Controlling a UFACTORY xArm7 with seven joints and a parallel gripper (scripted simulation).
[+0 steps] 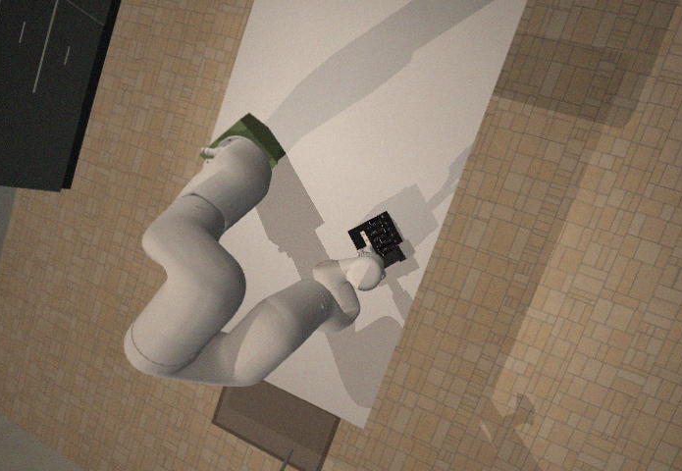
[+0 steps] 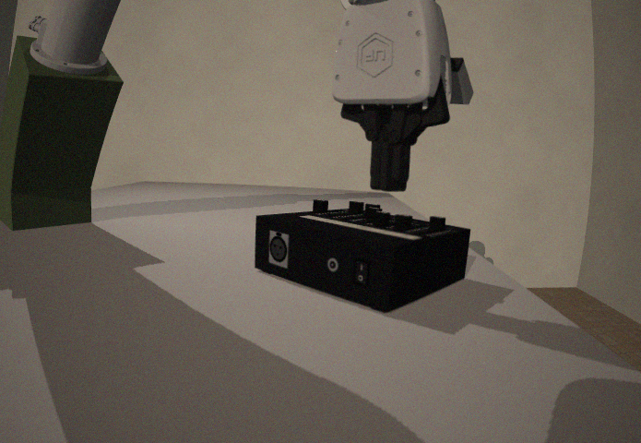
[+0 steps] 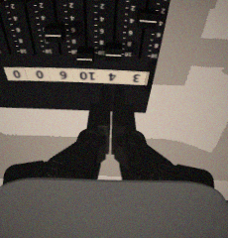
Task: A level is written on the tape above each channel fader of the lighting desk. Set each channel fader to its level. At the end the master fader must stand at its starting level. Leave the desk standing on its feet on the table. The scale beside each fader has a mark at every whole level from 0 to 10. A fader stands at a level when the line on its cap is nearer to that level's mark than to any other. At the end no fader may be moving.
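My hand is 40 mm past the master fader cap, 110 mm to the right of it and 50 mm above it.
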